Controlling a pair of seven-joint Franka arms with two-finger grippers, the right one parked.
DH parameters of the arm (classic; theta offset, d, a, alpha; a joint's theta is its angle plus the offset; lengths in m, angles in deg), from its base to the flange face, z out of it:
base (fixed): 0 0 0 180
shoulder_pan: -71.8 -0.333 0 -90
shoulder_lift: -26.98 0 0 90
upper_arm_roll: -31.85 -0.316 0.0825 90
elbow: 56.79 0 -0.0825 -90
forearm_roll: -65.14 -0.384 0 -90
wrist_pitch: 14.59 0 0.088 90
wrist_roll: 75.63 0.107 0 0
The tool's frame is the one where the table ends.
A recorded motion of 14 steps. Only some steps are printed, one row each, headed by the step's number.
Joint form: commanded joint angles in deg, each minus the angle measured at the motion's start. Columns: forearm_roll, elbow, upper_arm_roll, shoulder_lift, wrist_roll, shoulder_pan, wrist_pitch.
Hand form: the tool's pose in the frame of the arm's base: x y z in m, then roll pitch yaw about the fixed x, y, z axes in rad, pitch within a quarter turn. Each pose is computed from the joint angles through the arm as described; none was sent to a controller.
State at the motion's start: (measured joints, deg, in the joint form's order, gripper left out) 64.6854 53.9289 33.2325 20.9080 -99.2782 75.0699 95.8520
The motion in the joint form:
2: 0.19 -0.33 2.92 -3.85 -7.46 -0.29 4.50
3: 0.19 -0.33 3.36 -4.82 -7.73 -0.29 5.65
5: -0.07 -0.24 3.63 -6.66 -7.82 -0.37 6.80
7: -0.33 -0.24 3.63 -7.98 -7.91 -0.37 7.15
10: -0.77 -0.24 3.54 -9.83 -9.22 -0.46 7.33
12: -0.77 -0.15 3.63 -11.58 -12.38 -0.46 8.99
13: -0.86 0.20 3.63 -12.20 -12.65 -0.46 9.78
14: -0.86 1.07 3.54 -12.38 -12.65 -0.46 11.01
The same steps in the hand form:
2: 0.5819 -0.0726 0.3930 -3.1010 0.0844 0.4159
3: 0.5846 -0.0773 0.3847 -3.1047 0.0828 0.4130
5: 0.5876 -0.0792 0.3666 -3.0975 0.0941 0.4097
7: 0.5890 -0.0791 0.3535 -3.0870 0.1075 0.4099
10: 0.5900 -0.0770 0.3345 -3.0656 0.1285 0.4337
12: 0.5927 -0.0783 0.3178 -3.0596 0.1285 0.4877
13: 0.5923 -0.0783 0.3097 -3.0570 0.1306 0.4917
14: 0.5903 -0.0773 0.3030 -3.0589 0.1281 0.4927

